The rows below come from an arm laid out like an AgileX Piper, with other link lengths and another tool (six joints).
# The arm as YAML. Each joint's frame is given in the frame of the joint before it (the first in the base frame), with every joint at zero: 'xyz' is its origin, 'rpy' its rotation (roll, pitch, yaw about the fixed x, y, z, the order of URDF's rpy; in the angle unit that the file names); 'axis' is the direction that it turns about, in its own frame. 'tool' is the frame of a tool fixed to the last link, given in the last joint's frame.
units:
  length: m
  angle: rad
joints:
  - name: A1
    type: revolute
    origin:
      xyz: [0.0, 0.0, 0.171]
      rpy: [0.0, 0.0, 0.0]
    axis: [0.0, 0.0, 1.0]
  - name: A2
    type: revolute
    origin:
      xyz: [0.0, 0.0, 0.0]
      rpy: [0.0, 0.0, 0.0]
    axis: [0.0, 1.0, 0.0]
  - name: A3
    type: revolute
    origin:
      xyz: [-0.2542, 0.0, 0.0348]
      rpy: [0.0, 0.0, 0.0]
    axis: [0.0, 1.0, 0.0]
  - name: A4
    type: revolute
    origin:
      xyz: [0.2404, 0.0, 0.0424]
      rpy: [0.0, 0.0, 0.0]
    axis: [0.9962, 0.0, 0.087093]
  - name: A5
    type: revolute
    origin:
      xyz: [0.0, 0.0, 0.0]
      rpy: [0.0, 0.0, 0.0]
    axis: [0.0, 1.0, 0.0]
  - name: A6
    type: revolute
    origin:
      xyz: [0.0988, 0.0, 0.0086]
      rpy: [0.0, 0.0, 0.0]
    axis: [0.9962, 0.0, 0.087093]
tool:
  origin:
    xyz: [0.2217, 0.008, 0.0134]
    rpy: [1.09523, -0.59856, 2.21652]
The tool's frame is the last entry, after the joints.
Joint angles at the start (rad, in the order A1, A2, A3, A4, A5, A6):
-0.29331 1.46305 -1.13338 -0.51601 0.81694 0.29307
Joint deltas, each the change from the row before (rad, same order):
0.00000 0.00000 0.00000 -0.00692 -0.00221 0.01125
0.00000 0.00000 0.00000 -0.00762 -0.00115 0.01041
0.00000 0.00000 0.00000 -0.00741 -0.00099 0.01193
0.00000 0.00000 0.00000 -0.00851 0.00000 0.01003
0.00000 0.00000 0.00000 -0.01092 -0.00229 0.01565
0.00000 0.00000 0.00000 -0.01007 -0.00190 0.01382
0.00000 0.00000 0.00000 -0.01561 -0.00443 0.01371
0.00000 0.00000 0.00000 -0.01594 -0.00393 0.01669
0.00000 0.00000 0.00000 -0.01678 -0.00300 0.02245
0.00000 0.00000 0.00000 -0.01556 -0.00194 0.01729
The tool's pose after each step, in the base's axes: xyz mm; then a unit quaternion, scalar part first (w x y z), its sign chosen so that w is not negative. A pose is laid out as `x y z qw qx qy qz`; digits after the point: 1 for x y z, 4 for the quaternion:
360.6 -223.5 134.4 0.2448 0.8586 0.2947 0.3407
360.7 -225.0 135.4 0.2477 0.8583 0.2924 0.3413
360.9 -226.5 136.4 0.2506 0.8582 0.2892 0.3421
360.7 -228.2 137.3 0.2537 0.8581 0.2871 0.3420
361.2 -230.3 138.9 0.2580 0.8575 0.2835 0.3433
361.5 -232.2 140.3 0.2618 0.8569 0.2804 0.3443
362.5 -235.1 142.6 0.2676 0.8551 0.2793 0.3452
363.3 -238.1 145.1 0.2735 0.8535 0.2770 0.3465
363.9 -241.2 147.5 0.2798 0.8522 0.2722 0.3483
364.2 -244.0 149.7 0.2854 0.8510 0.2693 0.3490

